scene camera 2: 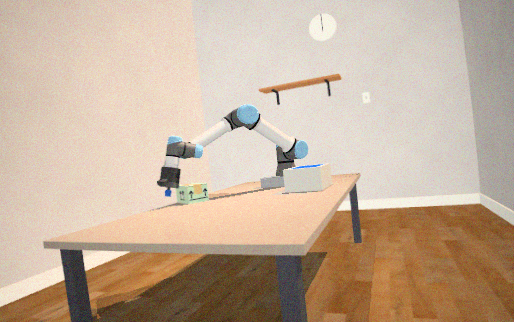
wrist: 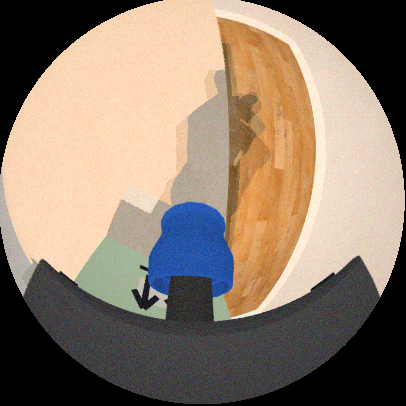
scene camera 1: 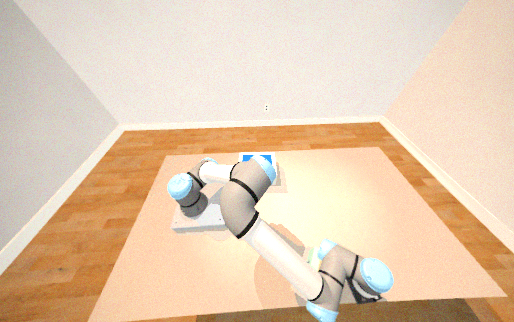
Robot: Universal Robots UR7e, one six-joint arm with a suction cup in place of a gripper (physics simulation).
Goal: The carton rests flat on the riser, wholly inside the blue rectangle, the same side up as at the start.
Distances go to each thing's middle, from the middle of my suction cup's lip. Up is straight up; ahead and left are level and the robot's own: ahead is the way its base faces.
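Carton [wrist: 114, 273]: 7 cm to the left of my suction cup, 12 cm behind it, 2 cm below it. White riser [scene camera 2: 318, 177]: 68 cm to the left of my suction cup, 33 cm behind it. By their middles, carton nearest to my suction cup of the things named here.
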